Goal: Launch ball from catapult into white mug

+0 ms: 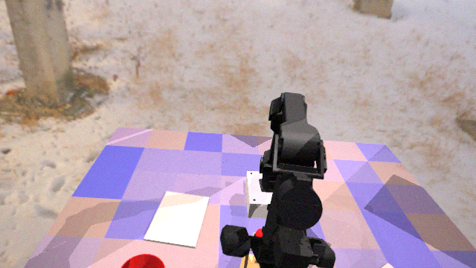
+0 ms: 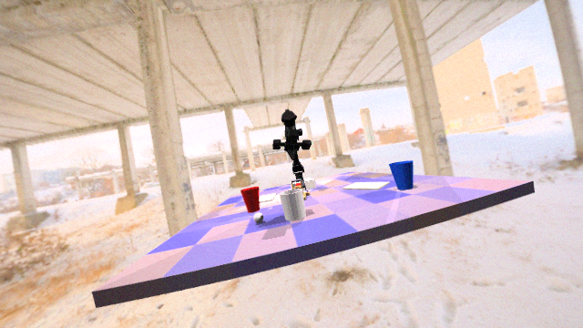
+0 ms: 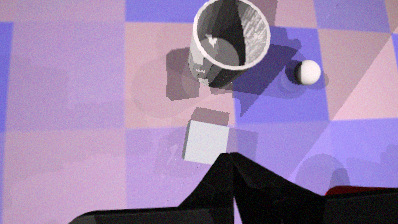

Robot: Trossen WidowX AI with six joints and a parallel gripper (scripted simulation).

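Now: gripper tip 27 cm past the red ball, 5 cm to the right of it and 16 cm above it. From my gripper tip the other things lie so: white ball: 10 cm ahead, 20 cm to the right, 20 cm below; then tan wooden catapult: 20 cm behind, 6 cm to the left, 17 cm below; then white mug: 13 cm ahead, 5 cm to the right, 19 cm below.
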